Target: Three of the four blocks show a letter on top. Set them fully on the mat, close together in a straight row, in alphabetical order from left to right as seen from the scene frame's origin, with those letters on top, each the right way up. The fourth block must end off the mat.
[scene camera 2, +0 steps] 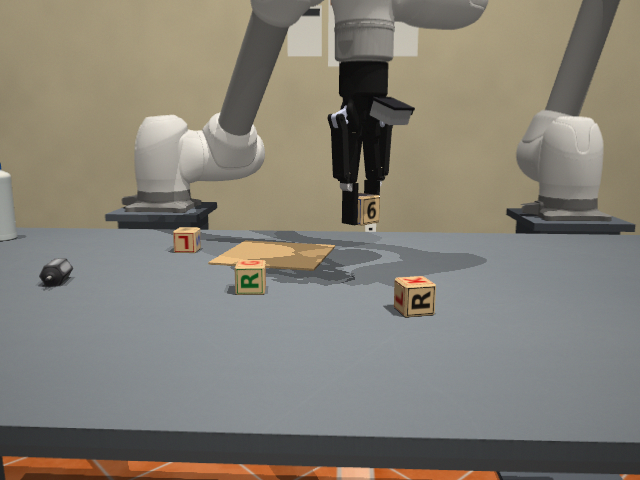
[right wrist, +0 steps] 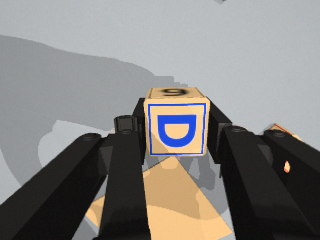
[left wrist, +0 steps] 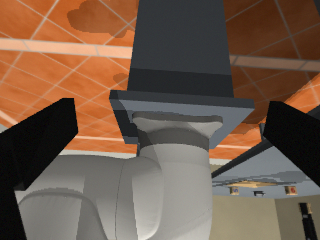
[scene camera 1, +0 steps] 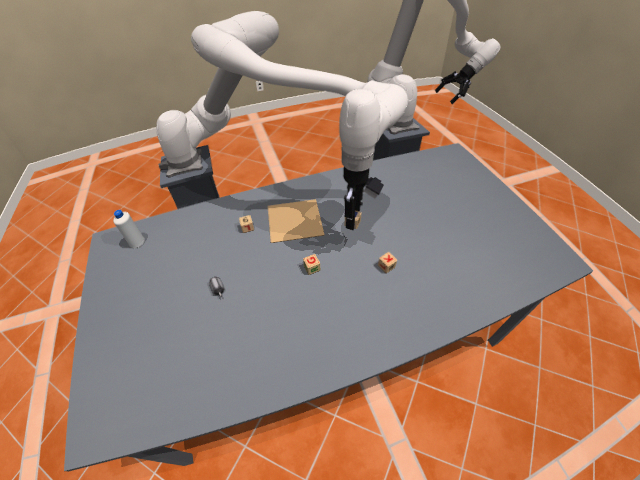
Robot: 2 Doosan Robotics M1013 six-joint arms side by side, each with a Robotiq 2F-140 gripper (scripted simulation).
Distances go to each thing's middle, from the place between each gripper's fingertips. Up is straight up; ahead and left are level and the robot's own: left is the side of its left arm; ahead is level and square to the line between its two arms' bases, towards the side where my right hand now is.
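My right hand: 13 cm above the mat (scene camera 2: pixel 296 256), 17 cm past it, 17 cm to the left of it. From that hand: d block (right wrist: pixel 176 119), 1 cm below; g block (scene camera 2: pixel 250 275), 11 cm below, 7 cm ahead, 17 cm to the right; k block (scene camera 2: pixel 413 296), 11 cm below, 14 cm ahead, 8 cm to the left.
From my left hand: g block, 100 mm below, 1050 mm to the right, 870 mm ahead; k block, 100 mm below, 800 mm to the right, 940 mm ahead; mat, 120 mm below, 1050 mm to the right, 620 mm ahead; d block, 880 mm to the right, 800 mm ahead.
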